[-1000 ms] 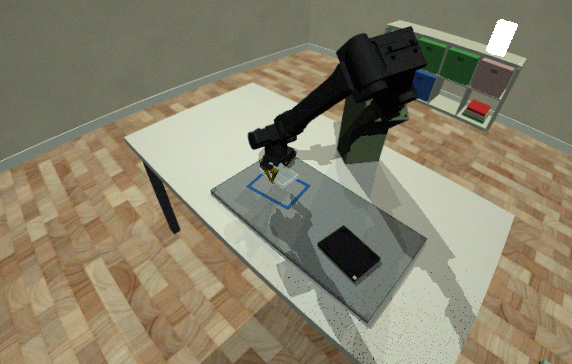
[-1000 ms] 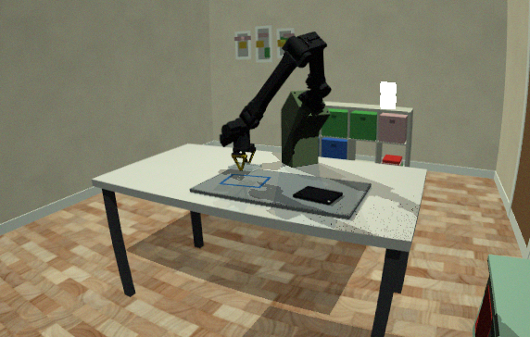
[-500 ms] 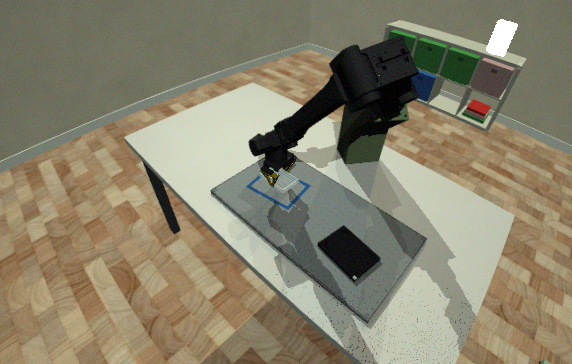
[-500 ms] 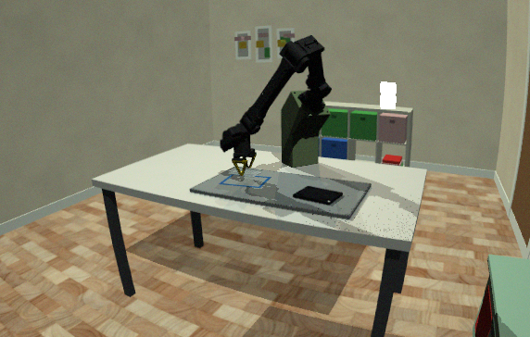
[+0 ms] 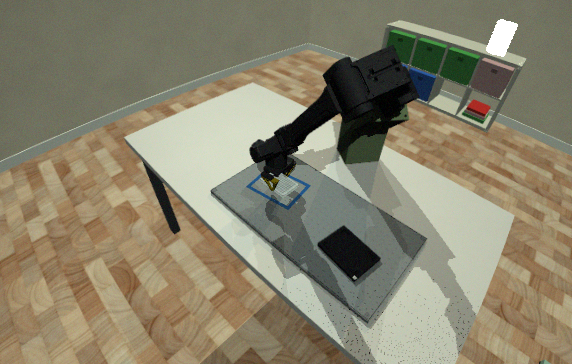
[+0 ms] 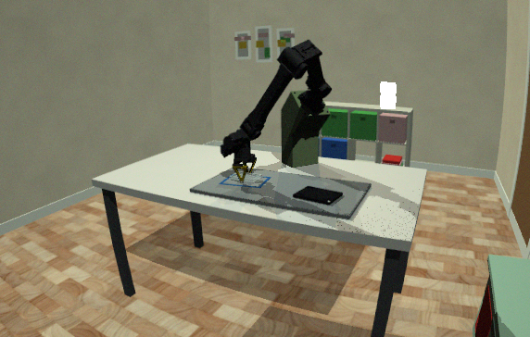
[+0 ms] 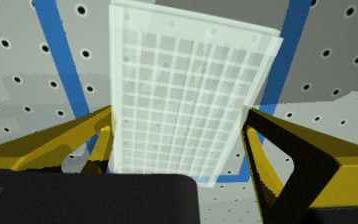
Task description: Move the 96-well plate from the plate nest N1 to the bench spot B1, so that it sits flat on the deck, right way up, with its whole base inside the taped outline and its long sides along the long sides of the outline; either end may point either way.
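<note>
Right now the 96-well plate is 1 cm below my hand. The rest, counted from my hand: black plate nest: 36 cm to the left, 6 cm behind, 1 cm below.
</note>
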